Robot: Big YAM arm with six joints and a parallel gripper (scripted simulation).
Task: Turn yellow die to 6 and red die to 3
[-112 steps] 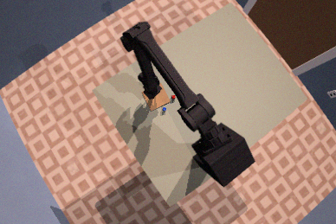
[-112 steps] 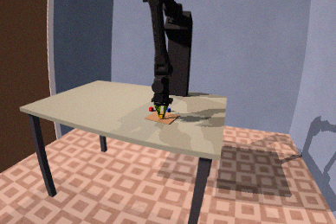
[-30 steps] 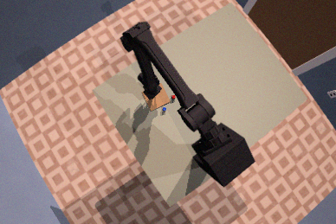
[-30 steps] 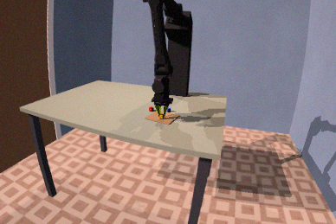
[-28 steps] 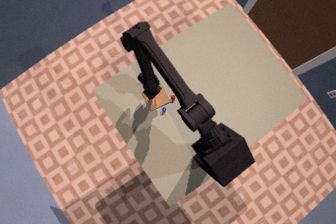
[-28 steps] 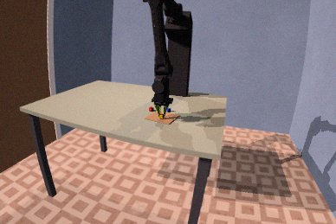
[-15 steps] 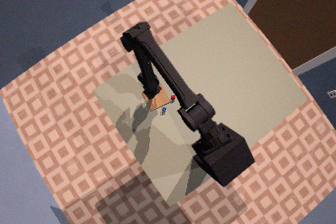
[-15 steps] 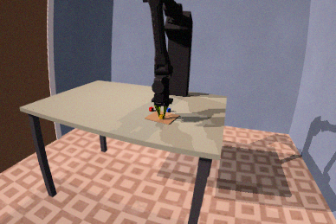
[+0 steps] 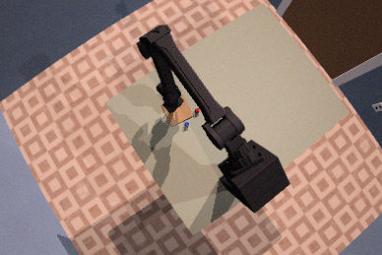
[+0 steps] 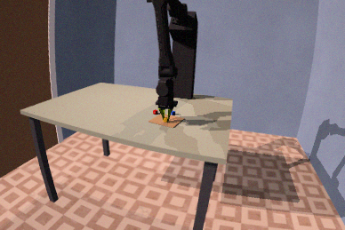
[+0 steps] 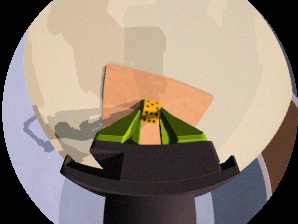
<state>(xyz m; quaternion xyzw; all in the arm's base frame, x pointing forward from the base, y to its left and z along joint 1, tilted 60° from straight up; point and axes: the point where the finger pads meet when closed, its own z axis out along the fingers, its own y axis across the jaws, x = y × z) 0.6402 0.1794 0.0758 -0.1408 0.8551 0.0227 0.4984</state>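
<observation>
The yellow die lies right at my hand. Also, from my hand: red die 5 cm behind, 12 cm to the right, 1 cm below; then blue die 12 cm behind, 5 cm to the right, 1 cm below; then orange mat 2 cm behind, 1 cm to the right, 2 cm below.
</observation>
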